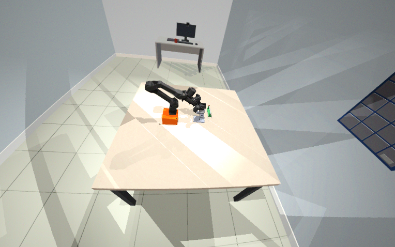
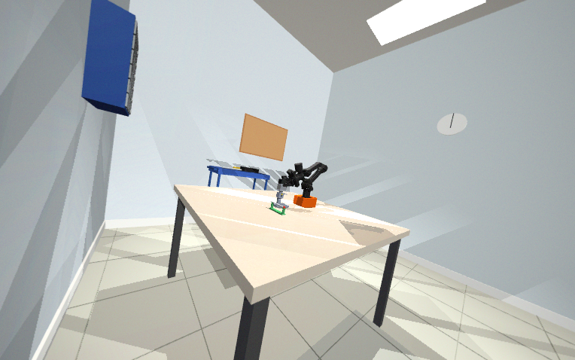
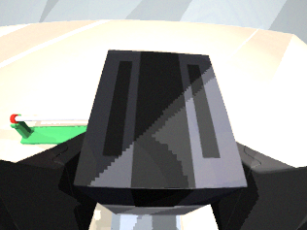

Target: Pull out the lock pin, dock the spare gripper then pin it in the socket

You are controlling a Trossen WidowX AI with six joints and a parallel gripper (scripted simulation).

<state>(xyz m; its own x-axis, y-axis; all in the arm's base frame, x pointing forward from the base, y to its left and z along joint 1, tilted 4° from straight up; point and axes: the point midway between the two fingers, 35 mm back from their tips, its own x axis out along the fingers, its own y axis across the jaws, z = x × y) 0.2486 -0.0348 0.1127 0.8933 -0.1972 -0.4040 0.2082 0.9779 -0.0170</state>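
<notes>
Now: the green rest 130 mm below my gripper tip, 120 mm ahead of it and 110 mm to the left of it. The rest, counted from my gripper tip: mount 110 mm below, 20 mm behind, 10 mm to the left; spare gripper 10 mm below, 10 mm behind.
</notes>
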